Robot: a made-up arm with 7 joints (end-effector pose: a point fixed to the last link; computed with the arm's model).
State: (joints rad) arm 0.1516 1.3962 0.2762 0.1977 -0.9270 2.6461 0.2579
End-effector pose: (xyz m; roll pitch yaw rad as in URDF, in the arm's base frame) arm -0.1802 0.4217 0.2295 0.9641 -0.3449 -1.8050
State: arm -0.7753 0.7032 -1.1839 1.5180 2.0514 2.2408 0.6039
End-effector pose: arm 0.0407 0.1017 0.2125 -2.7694 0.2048 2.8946
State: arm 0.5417 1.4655 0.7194 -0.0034 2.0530 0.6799 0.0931
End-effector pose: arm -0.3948 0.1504 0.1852 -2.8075 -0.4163 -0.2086
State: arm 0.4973 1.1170 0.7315 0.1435 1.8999 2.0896 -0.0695
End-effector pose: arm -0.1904 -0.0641 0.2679 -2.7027 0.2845 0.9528
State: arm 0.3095 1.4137 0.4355 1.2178 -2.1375 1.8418 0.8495
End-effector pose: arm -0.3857 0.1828 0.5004 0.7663 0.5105 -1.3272
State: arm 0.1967 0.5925 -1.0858 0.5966 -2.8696 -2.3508 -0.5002
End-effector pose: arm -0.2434 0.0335 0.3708 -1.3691 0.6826 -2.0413
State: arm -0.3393 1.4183 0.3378 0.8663 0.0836 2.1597 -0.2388
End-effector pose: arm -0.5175 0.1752 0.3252 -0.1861 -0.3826 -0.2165
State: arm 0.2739 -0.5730 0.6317 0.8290 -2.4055 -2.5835 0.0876
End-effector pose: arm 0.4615 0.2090 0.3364 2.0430 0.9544 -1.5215
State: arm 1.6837 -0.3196 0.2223 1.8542 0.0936 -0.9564 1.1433
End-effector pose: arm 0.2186 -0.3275 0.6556 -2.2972 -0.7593 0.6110
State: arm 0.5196 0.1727 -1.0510 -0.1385 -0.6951 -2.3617 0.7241
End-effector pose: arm -0.0442 -0.0048 0.3856 1.9048 0.4649 -2.1300
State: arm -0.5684 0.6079 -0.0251 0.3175 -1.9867 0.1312 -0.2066
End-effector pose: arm -0.3270 0.4043 0.2698 1.9750 -1.0015 0.5817
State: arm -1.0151 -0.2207 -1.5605 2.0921 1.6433 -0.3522 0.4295
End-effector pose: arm 0.4127 -0.0669 -0.0362 2.1106 -1.3023 3.0910
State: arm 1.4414 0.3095 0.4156 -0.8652 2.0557 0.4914 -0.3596
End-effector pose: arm 0.0801 0.0094 -0.0049 -0.6047 -1.3729 -1.4873
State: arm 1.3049 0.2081 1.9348 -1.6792 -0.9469 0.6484 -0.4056
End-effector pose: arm 0.4646 0.4323 0.4751 -2.2713 -0.6049 -2.9434
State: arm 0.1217 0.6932 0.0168 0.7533 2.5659 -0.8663 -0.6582
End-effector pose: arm -0.2759 0.2061 0.0567 -1.6406 -0.9166 -1.9511
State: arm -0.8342 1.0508 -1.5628 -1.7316 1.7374 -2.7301 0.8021
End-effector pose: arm 0.2023 0.0023 0.4267 1.2053 -0.1061 -1.7124
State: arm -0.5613 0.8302 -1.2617 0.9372 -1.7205 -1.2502 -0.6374
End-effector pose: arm -0.1792 0.2407 0.2270 -0.8074 0.3703 -2.6218
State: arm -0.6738 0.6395 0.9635 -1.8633 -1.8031 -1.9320 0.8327
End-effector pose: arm 0.2671 0.0532 0.4667 0.0367 -1.1146 1.0173
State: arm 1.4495 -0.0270 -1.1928 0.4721 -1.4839 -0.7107 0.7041
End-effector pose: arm 0.3613 -0.3491 0.6311 2.5218 0.1353 -2.6106
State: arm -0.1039 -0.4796 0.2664 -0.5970 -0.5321 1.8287 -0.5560
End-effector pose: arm 0.2481 0.6121 0.5020 1.9492 0.0227 -1.3112
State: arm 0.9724 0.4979 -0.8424 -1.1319 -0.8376 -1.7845 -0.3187
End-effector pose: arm 0.0274 0.0583 0.4432 0.5447 -0.0519 3.0109
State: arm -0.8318 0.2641 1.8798 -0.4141 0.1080 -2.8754 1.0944
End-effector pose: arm 0.3922 -0.0142 0.2846 -3.0878 0.2408 1.2338
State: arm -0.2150 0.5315 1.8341 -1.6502 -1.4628 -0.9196 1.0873
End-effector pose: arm 0.4266 0.0995 0.3468 -0.1790 -1.3178 1.3073
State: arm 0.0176 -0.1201 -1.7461 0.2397 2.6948 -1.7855 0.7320
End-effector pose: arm -0.1568 -0.1327 0.1578 -0.2576 0.1576 -0.6364
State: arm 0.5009 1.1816 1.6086 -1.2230 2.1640 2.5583 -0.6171
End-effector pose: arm 0.1014 -0.0173 0.1882 1.9523 -0.3538 0.8040
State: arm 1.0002 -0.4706 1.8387 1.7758 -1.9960 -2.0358 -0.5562
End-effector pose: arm 0.4391 -0.1770 0.3894 1.7066 1.1280 -3.0228
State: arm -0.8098 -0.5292 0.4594 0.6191 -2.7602 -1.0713 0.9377
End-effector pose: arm 0.4376 0.3003 0.1592 0.1775 -0.5792 2.5512
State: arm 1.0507 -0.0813 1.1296 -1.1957 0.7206 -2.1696 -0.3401
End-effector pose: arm 0.1762 0.1628 0.5128 -0.1023 0.9739 0.8885
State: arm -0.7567 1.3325 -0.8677 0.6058 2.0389 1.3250 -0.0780
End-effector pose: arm -0.4236 -0.0075 0.3682 -0.3951 -0.7738 0.0778
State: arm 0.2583 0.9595 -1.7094 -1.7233 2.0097 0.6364 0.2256
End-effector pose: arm 0.0940 -0.1965 0.8671 0.9233 1.3130 1.2864
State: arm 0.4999 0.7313 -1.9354 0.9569 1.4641 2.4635 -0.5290
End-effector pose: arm 0.1032 -0.1736 0.1700 2.8152 -0.8600 -1.9351
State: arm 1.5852 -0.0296 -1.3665 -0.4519 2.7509 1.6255 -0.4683
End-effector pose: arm 0.1037 -0.3114 0.8284 -2.6391 0.4224 2.3365
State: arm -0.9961 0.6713 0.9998 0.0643 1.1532 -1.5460 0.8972
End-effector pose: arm 0.2919 0.4904 0.5443 -2.0133 0.5149 2.7627
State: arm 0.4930 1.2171 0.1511 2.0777 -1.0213 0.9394 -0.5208
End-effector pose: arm -0.2192 -0.3466 0.7889 -2.4571 1.3425 -1.0066
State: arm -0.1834 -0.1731 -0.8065 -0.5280 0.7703 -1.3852 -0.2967
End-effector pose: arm -0.1335 0.0079 0.4463 0.4557 1.0329 1.7807
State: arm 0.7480 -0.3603 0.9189 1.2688 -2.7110 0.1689 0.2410
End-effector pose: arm 0.2403 -0.2989 0.0922 0.7416 -0.0762 1.3277
